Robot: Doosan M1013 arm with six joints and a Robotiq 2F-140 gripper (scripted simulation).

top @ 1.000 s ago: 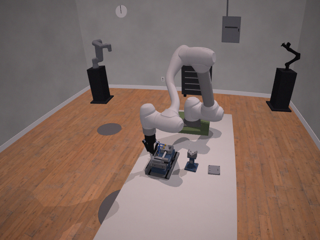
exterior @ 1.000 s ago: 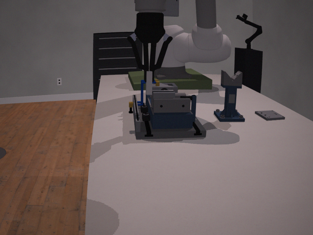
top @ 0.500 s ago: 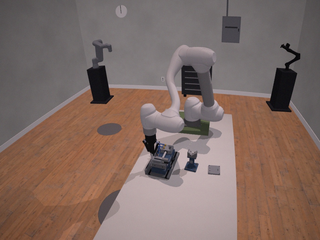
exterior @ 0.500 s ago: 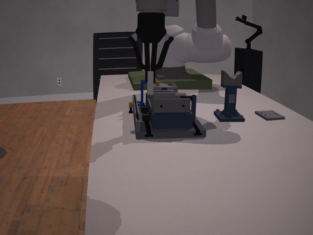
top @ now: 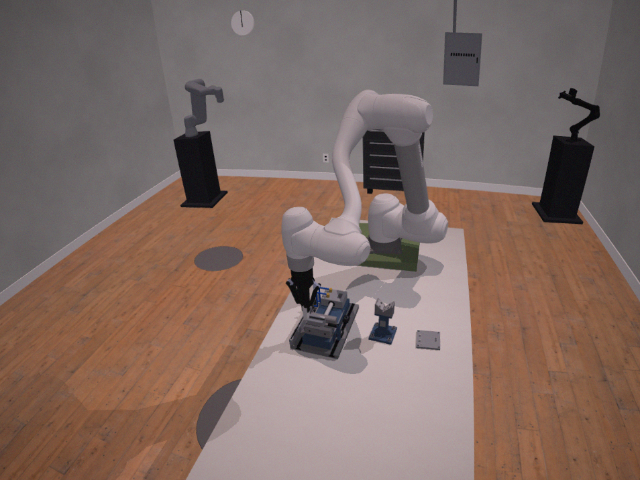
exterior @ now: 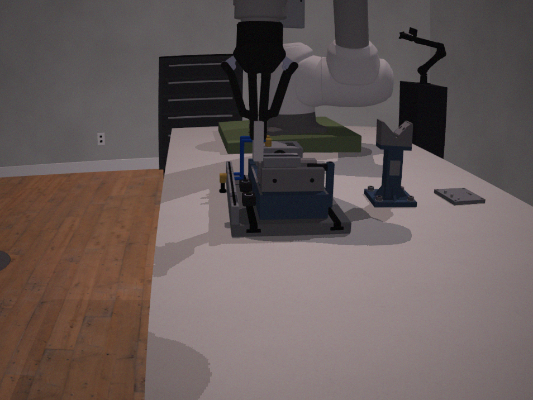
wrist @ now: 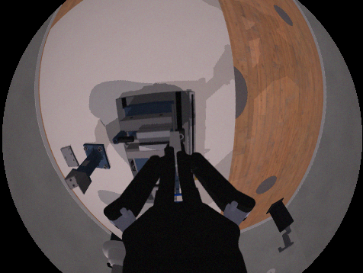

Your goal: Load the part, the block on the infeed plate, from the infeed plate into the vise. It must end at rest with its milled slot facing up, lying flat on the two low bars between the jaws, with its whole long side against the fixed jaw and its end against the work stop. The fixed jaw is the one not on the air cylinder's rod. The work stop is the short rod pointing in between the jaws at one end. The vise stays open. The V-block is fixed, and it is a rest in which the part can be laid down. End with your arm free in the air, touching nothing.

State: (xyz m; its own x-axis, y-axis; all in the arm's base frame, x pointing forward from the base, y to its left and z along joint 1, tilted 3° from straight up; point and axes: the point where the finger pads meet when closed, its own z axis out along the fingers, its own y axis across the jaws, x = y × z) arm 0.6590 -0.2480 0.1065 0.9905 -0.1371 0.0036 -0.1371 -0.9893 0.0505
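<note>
Right now the grey part is 10 mm ahead of my hand, 40 mm to the left of it and 40 mm below it. From my hand the other things lie so: vise (60 mm behind, 60 mm to the left, 100 mm below).
</note>
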